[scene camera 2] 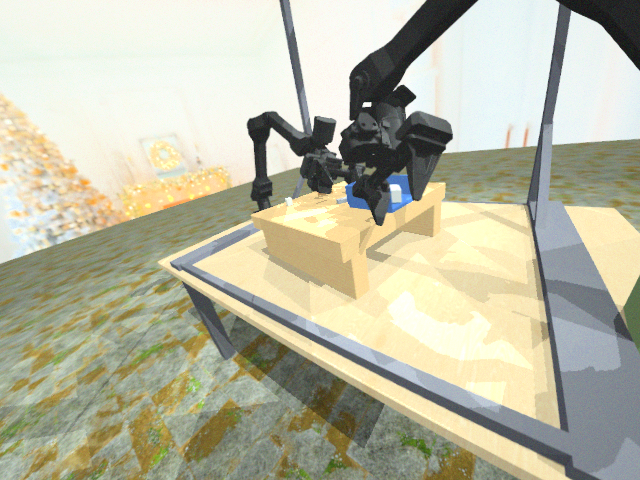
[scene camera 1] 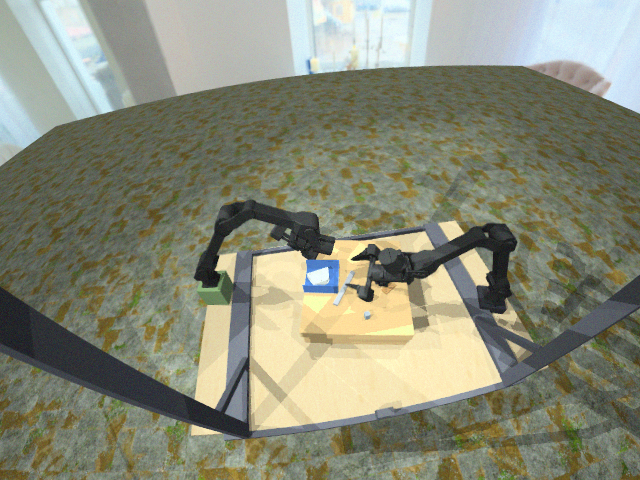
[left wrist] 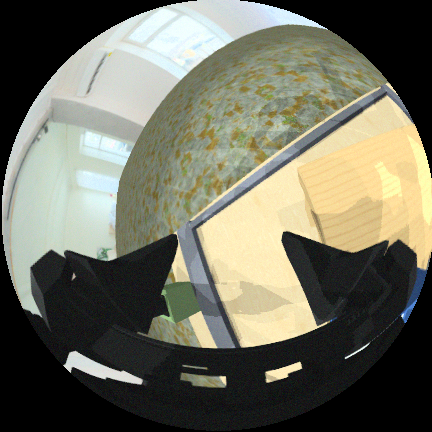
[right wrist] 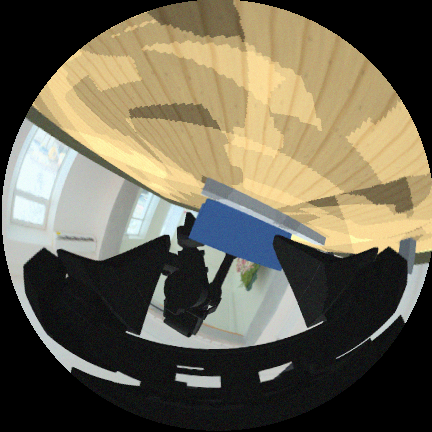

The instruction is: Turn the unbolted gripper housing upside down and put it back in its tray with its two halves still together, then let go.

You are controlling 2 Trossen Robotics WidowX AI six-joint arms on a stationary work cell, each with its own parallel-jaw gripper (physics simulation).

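Frame: origin at the left arm's base, x back, y right, z up, level; centimetres.
Seen in the pictures: left gripper, between the fingertips: (scene camera 2: 395, 214) (left wrist: 230, 238) (right wrist: 187, 222); right gripper, between the fingertips: (scene camera 1: 348, 271) (right wrist: 222, 240); left arm's base, origin of its link: (scene camera 1: 211, 280) (left wrist: 161, 304); right arm's base, origin of its link: (scene camera 1: 491, 297).
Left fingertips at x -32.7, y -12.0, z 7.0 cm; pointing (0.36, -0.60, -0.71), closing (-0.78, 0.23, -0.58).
Offsets run from my left fingertips to a thing's top centre.
The white gripper housing @[dx -11.2, dy +15.8, dz -0.2 cm] (scene camera 1: 318, 276) (scene camera 2: 395, 193) lies in the blue tray @[dx -11.8, dy +15.6, dz +1.3 cm] (scene camera 1: 320, 289) (scene camera 2: 402, 179) (left wrist: 419, 290) (right wrist: 240, 232). Which side is up, and the seam between its halves, are too small to tell. My left gripper (scene camera 2: 398, 210) (left wrist: 230, 238) is open and empty, above the stand by the tray; its fingertips are hard to make out in scene camera 1. My right gripper (scene camera 1: 350, 271) (right wrist: 222, 240) is open and empty, low over the stand at the right of the tray in scene camera 1, its fingers pointing at the tray wall. The housing does not show in either wrist view.
A grey bar @[dx -19.6, dy +19.2, dz -2.9 cm] (scene camera 1: 339, 297) (right wrist: 265, 210) lies between the tray and my right gripper. A small grey piece (scene camera 1: 367, 315) (scene camera 2: 288, 201) lies on the wooden stand (scene camera 1: 356, 330) (scene camera 2: 310, 253). A green block @[dx +32.6, dy +11.9, dz -7.0 cm] (scene camera 1: 214, 289) (left wrist: 182, 301) is at the left arm's base.
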